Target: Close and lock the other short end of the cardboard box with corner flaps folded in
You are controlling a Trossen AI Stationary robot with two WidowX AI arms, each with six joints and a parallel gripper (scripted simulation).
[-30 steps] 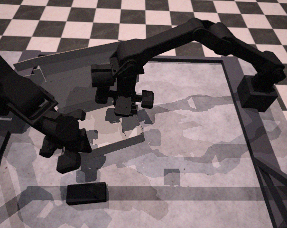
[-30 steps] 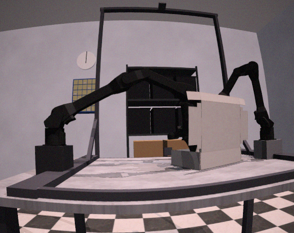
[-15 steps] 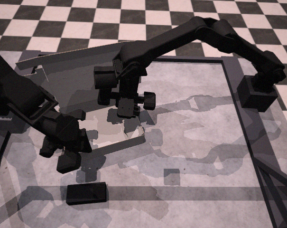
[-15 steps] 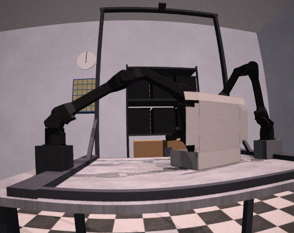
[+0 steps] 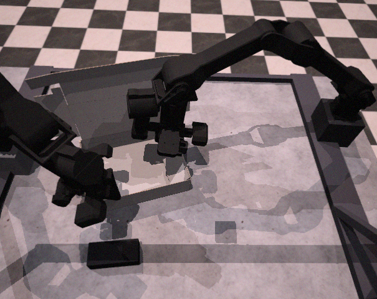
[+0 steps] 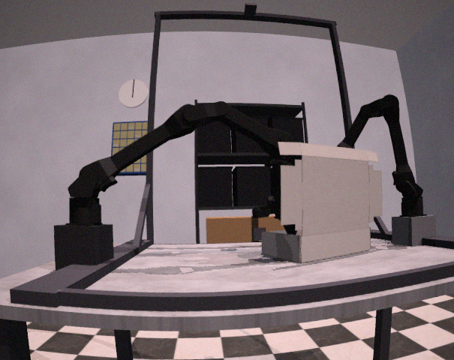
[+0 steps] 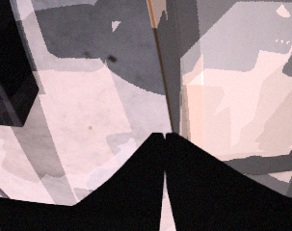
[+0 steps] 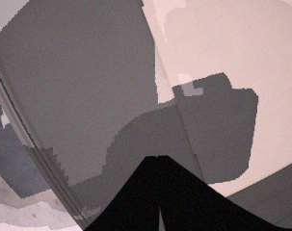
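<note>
The black block is 12 cm behind my left hand and 8 cm below it.
</note>
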